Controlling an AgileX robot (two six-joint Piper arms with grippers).
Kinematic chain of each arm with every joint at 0, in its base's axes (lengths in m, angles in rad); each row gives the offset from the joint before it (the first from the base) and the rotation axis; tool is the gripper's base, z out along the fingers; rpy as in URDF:
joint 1: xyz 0 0 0.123 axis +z
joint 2: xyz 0 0 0 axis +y
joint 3: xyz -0.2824 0 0.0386 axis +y
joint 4: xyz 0.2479 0 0.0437 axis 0.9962 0 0.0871
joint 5: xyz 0 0 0 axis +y
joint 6: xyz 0.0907 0 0.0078 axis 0.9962 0 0.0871
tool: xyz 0 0 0 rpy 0 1.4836 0
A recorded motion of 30 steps. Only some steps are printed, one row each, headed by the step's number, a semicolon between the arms.
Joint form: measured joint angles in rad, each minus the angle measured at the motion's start. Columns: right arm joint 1, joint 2, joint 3, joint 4, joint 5, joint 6; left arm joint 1, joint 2, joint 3, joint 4, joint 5, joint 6.
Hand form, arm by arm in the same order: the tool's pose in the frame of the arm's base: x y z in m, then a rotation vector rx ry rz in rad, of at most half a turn. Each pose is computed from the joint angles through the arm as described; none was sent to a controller.
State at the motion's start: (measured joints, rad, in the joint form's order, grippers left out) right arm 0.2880 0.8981 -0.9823 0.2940 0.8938 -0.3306; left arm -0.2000 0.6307 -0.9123 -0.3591 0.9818 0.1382
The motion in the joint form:
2: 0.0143 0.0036 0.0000 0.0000 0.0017 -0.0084; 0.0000 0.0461 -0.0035 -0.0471 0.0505 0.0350
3: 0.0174 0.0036 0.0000 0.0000 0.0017 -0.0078; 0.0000 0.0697 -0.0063 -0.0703 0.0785 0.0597
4: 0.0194 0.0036 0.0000 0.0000 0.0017 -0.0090; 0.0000 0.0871 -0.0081 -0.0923 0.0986 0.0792
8: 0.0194 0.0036 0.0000 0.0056 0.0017 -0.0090; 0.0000 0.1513 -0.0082 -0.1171 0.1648 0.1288
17: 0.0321 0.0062 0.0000 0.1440 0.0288 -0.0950; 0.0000 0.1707 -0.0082 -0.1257 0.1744 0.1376
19: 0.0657 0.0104 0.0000 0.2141 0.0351 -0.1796; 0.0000 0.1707 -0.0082 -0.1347 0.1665 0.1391
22: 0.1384 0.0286 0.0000 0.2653 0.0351 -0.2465; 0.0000 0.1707 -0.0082 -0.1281 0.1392 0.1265
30: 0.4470 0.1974 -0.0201 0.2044 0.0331 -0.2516; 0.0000 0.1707 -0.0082 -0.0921 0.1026 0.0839
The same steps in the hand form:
2: 0.1524 0.0691 0.3743 -0.6293 2.1889 0.3387; 0.0935 -0.0505 0.3780 0.3630 2.2129 -0.5194
3: 0.1522 0.0696 0.3743 -0.6321 2.1884 0.3406; 0.0969 -0.0534 0.3753 0.3967 2.2482 -0.5403
4: 0.1520 0.0699 0.3743 -0.6356 2.1874 0.3410; 0.0992 -0.0559 0.3734 0.4224 2.2717 -0.5623
8: 0.1519 0.0703 0.3744 -0.6337 2.1872 0.3478; 0.1093 -0.0610 0.3633 0.5008 2.3714 -0.5898
17: 0.1464 0.0810 0.3758 -0.7048 2.1633 0.4821; 0.1129 -0.0625 0.3608 0.5125 2.3938 -0.6018
19: 0.1422 0.0904 0.3771 -0.8075 2.1141 0.5418; 0.1133 -0.0632 0.3616 0.5084 2.3843 -0.6110
22: 0.1379 0.1052 0.3759 -0.9352 2.0656 0.6085; 0.1156 -0.0626 0.3627 0.4810 2.3673 -0.6023
30: 0.1325 0.1668 0.3479 -1.3396 2.0750 0.6852; 0.1191 -0.0600 0.3633 0.4218 2.3580 -0.5688

